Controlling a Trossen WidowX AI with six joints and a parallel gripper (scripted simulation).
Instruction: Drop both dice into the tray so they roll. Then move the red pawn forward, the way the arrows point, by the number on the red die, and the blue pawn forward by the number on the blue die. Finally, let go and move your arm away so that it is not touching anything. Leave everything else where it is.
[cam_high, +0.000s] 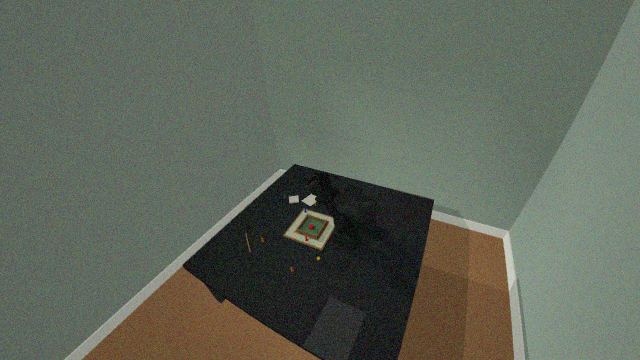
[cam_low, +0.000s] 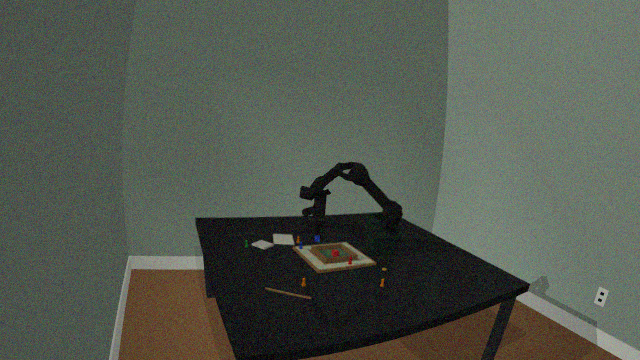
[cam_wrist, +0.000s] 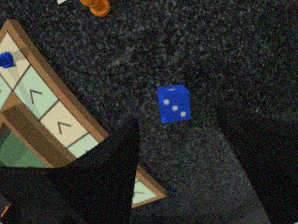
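Now: the red pawn 30 mm ahead of my gripper tip, 340 mm to the left of it and 20 mm below it. Also, from my gripper tip: blue pawn 140 mm ahead, 100 mm to the left, 20 mm below; then green pawn 370 mm ahead, 10 mm to the right, 30 mm below; then green tray 40 mm ahead, 220 mm to the left, 40 mm below.
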